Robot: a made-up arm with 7 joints.
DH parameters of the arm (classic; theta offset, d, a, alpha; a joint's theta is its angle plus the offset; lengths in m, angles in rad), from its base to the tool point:
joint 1: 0 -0.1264 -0.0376 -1.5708
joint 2: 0 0.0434 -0.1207 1.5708
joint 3: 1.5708 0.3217 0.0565 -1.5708
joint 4: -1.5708 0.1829 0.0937 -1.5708
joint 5: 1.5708 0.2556 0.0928 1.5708
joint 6: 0 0.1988 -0.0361 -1.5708
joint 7: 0 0.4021 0.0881 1.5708
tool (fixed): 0 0.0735 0 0
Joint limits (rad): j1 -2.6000..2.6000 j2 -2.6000..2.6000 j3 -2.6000..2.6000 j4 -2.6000..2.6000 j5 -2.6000..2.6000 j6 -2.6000..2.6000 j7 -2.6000..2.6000
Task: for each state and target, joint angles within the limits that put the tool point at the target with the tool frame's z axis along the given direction. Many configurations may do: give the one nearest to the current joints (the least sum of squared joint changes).
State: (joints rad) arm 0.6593 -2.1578 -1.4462 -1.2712 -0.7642 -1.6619 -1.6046
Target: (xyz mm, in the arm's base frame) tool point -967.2 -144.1 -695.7 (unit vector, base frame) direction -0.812 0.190 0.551
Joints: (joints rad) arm 0.1975 -1.9122 -1.2794 -0.8988 -0.7219 -1.2635 -1.7453
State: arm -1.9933 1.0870 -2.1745 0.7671 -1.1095 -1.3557 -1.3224
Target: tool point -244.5 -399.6 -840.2 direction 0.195 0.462 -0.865
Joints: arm -1.8455 1.7119 -2.0880 0.8110 -1.0829 -1.6082 -0.9323
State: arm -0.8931 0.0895 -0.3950 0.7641 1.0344 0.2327 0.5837
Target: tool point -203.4 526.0 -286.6 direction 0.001 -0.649 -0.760
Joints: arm -0.2192 0.2607 0.1122 0.8966 1.8238 0.1487 1.0569
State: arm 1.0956 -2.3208 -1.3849 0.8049 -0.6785 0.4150 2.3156
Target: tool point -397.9 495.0 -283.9 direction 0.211 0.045 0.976
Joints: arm 0.7692 -2.0290 -0.7043 0.8470 -0.5712 0.9412 2.0155
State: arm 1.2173 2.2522 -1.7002 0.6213 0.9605 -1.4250 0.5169
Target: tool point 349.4 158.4 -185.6 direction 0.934 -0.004 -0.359
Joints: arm 1.1859 2.5036 -2.0907 0.5355 0.8747 -1.9776 -0.0756
